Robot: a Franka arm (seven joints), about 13 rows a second.
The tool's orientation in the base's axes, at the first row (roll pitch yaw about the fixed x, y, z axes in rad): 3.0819, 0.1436, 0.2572
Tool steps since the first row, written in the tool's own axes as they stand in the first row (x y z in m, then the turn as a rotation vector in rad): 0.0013, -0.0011, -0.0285, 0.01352, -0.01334, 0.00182; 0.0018, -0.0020, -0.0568, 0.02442, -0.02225, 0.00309; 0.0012, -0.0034, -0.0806, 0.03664, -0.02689, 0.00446; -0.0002, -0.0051, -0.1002, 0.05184, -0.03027, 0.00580; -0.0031, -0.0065, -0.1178, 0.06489, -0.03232, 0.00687; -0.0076, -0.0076, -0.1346, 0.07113, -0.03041, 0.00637; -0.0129, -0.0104, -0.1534, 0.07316, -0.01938, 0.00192; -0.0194, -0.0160, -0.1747, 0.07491, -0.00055, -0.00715; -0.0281, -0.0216, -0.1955, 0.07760, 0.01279, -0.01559; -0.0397, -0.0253, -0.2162, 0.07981, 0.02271, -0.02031; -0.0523, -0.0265, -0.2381, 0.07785, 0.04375, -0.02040; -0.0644, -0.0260, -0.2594, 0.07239, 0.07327, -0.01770
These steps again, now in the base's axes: 0.0045, 0.0041, 0.0279, 0.00922, 0.01608, -0.00452; 0.0082, 0.0077, 0.0557, 0.01716, 0.02729, -0.00786; 0.0102, 0.0112, 0.0793, 0.02747, 0.03471, -0.01124; 0.0108, 0.0143, 0.0987, 0.04097, 0.04166, -0.01494; 0.0098, 0.0166, 0.1164, 0.05279, 0.04682, -0.01798; 0.0073, 0.0181, 0.1336, 0.05933, 0.04660, -0.01827; 0.0038, 0.0212, 0.1528, 0.06471, 0.03690, -0.01351; -0.0013, 0.0270, 0.1744, 0.07244, 0.02006, -0.00369; -0.0085, 0.0321, 0.1959, 0.07955, 0.00868, 0.00505; -0.0180, 0.0347, 0.2178, 0.08484, 0.00013, 0.00998; -0.0277, 0.0347, 0.2411, 0.08849, -0.02062, 0.01160; -0.0366, 0.0332, 0.2640, 0.09067, -0.05069, 0.01145
